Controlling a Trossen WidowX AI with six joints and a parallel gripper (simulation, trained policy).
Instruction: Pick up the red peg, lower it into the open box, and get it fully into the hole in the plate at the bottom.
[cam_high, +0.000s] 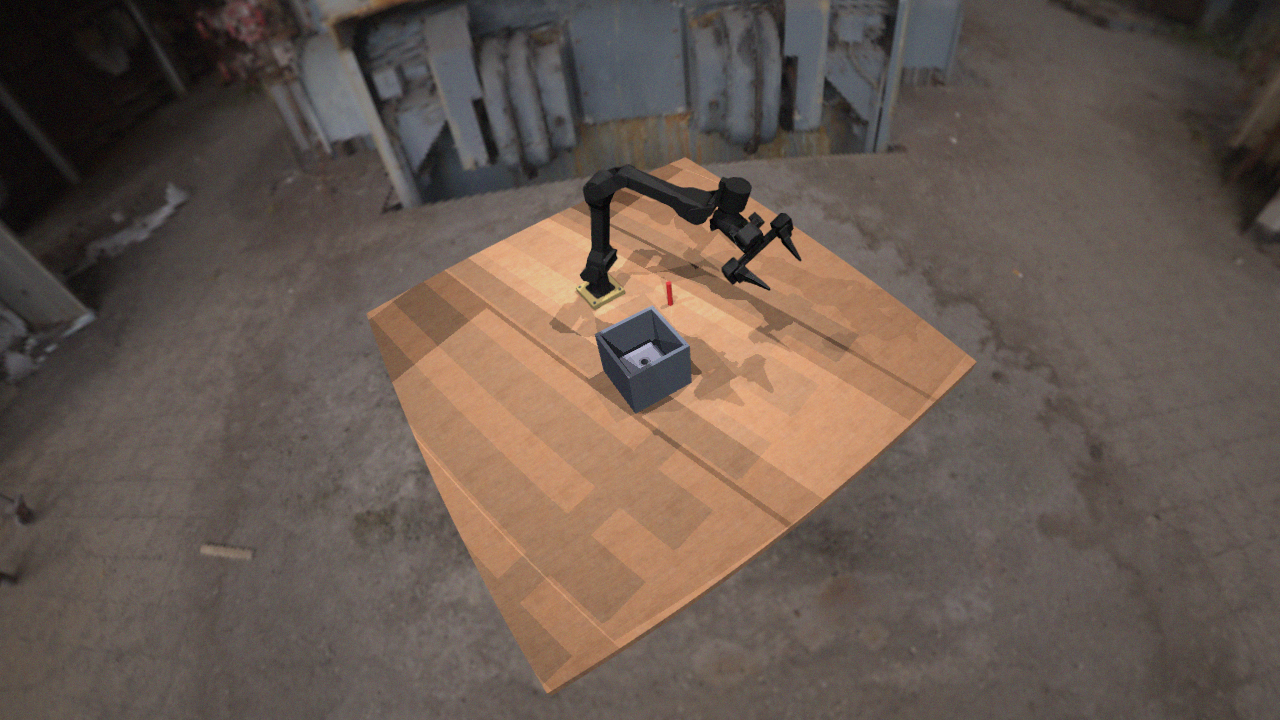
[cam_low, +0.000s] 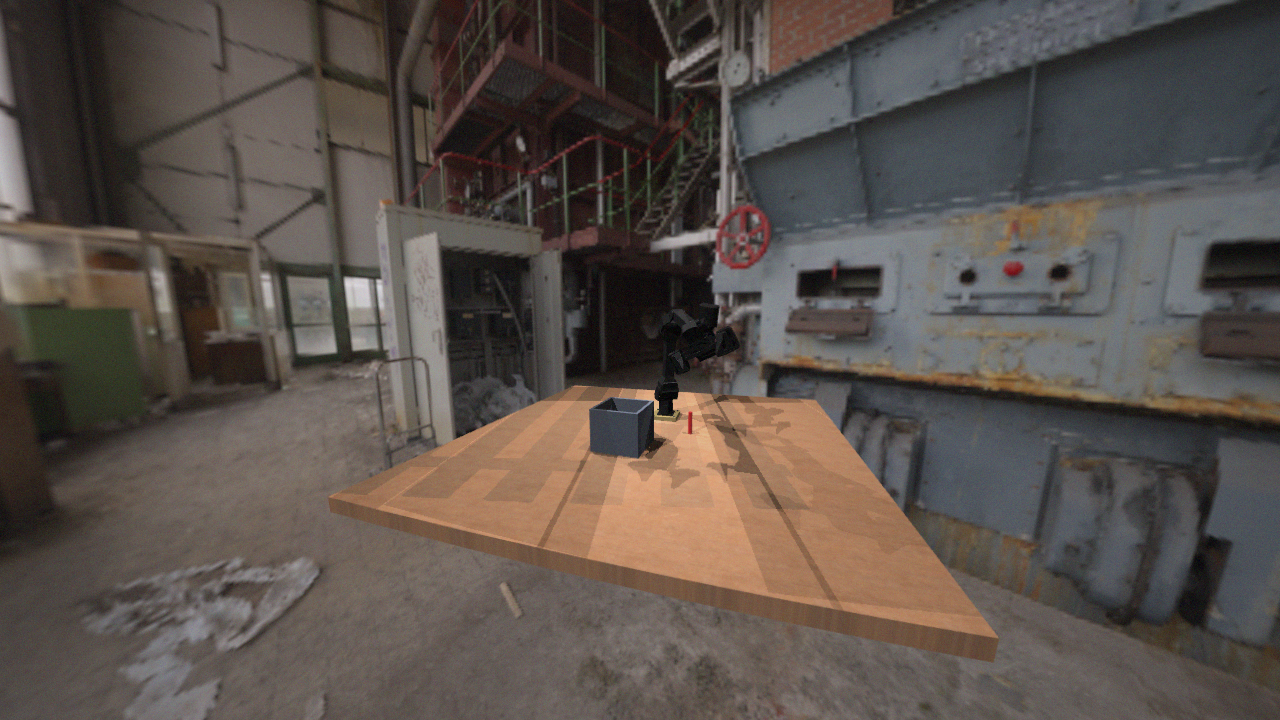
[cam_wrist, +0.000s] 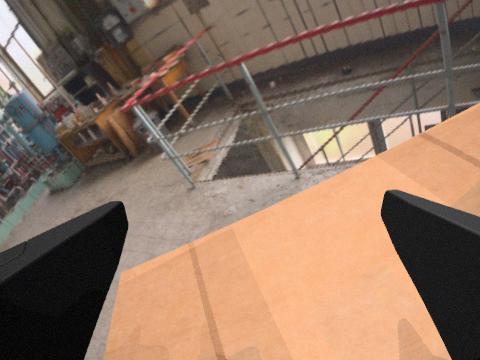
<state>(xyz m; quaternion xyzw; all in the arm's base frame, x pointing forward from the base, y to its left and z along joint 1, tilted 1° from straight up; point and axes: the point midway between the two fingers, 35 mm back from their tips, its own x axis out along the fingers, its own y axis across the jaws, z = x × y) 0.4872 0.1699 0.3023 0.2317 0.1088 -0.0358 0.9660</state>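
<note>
The red peg is 35 cm behind my gripper tip, 27 cm below it and 5 cm to the right of it. The rest, counted from my gripper tip: plate: 27 cm below, 25 cm to the right, 19 cm behind.
</note>
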